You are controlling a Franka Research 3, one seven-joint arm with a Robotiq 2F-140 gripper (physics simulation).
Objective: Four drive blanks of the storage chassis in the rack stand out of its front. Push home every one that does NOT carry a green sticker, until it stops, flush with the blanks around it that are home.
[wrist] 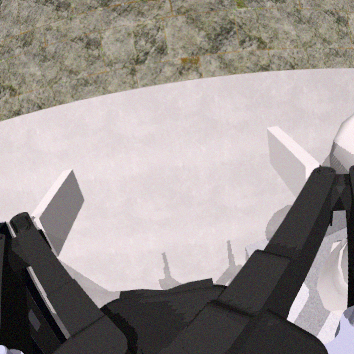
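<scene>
My gripper (170,165) is open, its two pale fingertip pads standing wide apart, one at the left and one at the right. Nothing shows between the fingers; below them is a pale surface. The rack, the storage chassis, its drive blanks and the green stickers do not show in the wrist view.
A pale, round-edged table top (175,115) lies under the gripper, with stone-patterned floor (125,45) beyond its edge. A whitish rounded object (345,145) stands at the right edge, partly hidden by the right finger. Parts of the arm show at the lower right. Gripper shadows fall on the table.
</scene>
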